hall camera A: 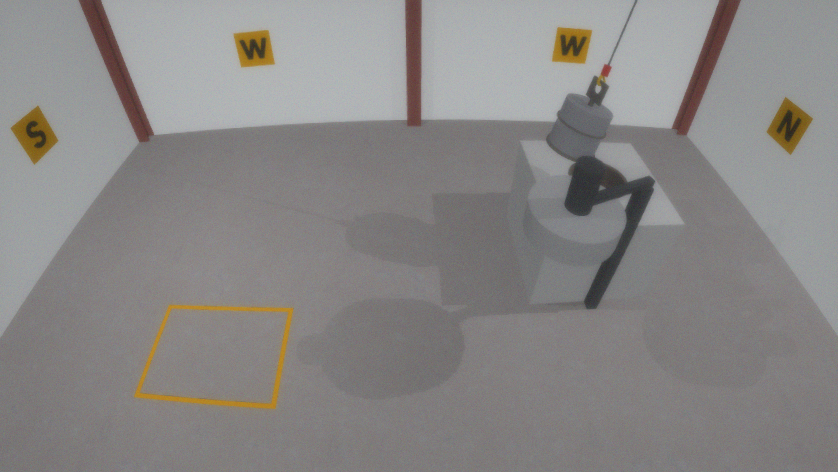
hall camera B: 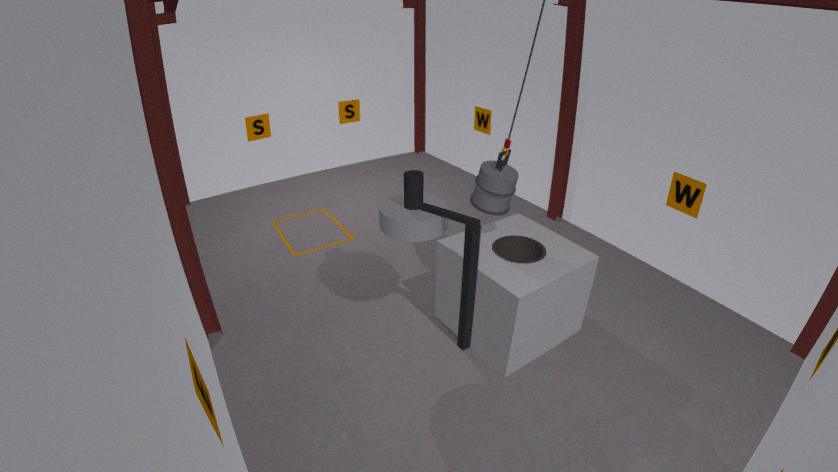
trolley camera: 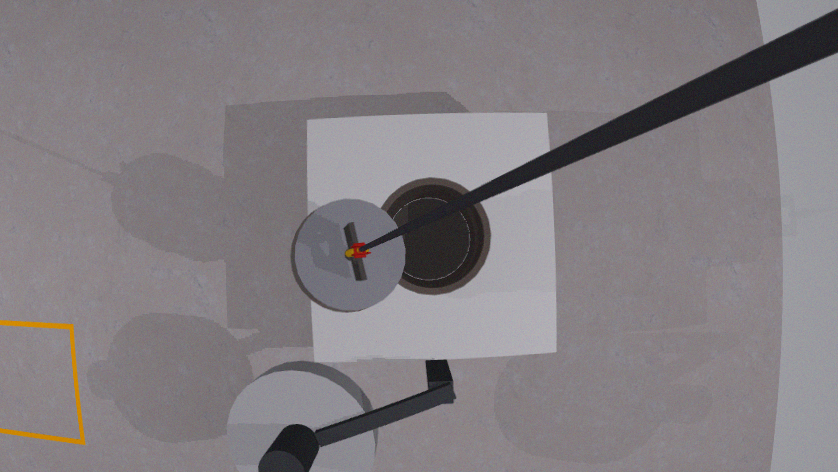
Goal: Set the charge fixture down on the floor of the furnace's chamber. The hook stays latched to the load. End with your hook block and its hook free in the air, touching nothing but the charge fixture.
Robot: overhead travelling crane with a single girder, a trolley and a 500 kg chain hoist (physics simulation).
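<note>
The charge fixture [hall camera A: 577,130] [hall camera B: 494,187] [trolley camera: 378,278] is a grey ribbed drum with a dark lifting eye on top. It hangs in the air, tilted, on a slanting chain. My hook [hall camera A: 601,79] [hall camera B: 505,151] [trolley camera: 356,250] is latched in that eye below the small red block. The furnace [hall camera A: 562,281] [hall camera B: 551,328] [trolley camera: 433,328] is a white box with a round open chamber [hall camera A: 613,175] [hall camera B: 518,252] [trolley camera: 436,252] in its top. In the trolley view the fixture is left of the chamber, overlaps its left rim and juts past the furnace's left edge. The fixture's underside is hidden there.
A round pale lid [hall camera A: 545,225] [hall camera B: 404,228] [trolley camera: 258,398] with a black cylinder on it hangs from a black swing arm [hall camera A: 622,249] [hall camera B: 467,281] [trolley camera: 381,413] beside the furnace. A yellow square outline [hall camera A: 205,401] [hall camera B: 323,246] [trolley camera: 77,384] is on the floor. Red columns stand along the walls.
</note>
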